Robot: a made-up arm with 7 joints.
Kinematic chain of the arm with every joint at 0, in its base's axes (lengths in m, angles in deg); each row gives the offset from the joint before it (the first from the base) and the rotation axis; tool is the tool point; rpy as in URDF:
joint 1: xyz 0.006 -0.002 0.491 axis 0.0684 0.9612 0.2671
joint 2: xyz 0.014 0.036 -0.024 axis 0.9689 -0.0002 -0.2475
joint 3: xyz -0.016 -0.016 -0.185 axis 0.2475 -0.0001 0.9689
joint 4: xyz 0.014 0.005 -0.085 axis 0.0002 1 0
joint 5: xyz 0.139 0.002 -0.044 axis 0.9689 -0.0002 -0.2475
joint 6: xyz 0.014 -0.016 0.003 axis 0.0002 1 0
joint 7: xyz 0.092 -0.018 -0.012 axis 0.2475 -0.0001 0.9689
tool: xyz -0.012 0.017 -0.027 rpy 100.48 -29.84 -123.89
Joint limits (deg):
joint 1: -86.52..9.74
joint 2: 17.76..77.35
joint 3: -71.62..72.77
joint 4: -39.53..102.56
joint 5: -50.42..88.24
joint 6: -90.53..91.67
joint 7: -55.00..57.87
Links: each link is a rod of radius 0.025 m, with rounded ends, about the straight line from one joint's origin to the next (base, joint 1, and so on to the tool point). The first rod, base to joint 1, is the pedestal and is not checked.
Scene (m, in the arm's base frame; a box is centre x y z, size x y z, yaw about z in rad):
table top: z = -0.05
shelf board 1: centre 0.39 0 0.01 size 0.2 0.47 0.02 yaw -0.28
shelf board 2: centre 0.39 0 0.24 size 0.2 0.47 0.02 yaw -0.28
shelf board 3: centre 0.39 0 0.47 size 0.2 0.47 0.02 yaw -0.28
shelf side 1: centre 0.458 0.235 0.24 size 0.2 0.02 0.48 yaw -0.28
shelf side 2: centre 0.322 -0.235 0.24 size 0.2 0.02 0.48 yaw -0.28
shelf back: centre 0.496 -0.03 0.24 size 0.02 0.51 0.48 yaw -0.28
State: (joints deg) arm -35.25 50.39 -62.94 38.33 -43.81 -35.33 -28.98
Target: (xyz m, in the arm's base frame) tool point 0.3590 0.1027 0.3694
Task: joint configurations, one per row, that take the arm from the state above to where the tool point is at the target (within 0.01 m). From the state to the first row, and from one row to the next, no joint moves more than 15 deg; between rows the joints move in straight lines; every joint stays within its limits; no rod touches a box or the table.
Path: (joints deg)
1: -27.61 59.82 -67.28 26.72 -41.23 -41.89 -27.82
2: -19.96 69.26 -71.62 15.11 -38.66 -48.45 -26.66
3: -15.71 71.95 -57.66 3.18 -40.13 -62.48 -26.68
4: -11.47 74.65 -43.71 -8.74 -41.61 -76.50 -26.69
5: -7.22 77.35 -29.75 -20.66 -43.08 -90.53 -26.71
6: -18.39 76.24 -36.94 -14.40 -41.91 -80.53 -27.15
7: -29.57 75.12 -44.12 -8.13 -40.75 -70.52 -27.58
8: -40.74 74.01 -51.31 -1.86 -39.58 -60.52 -28.02

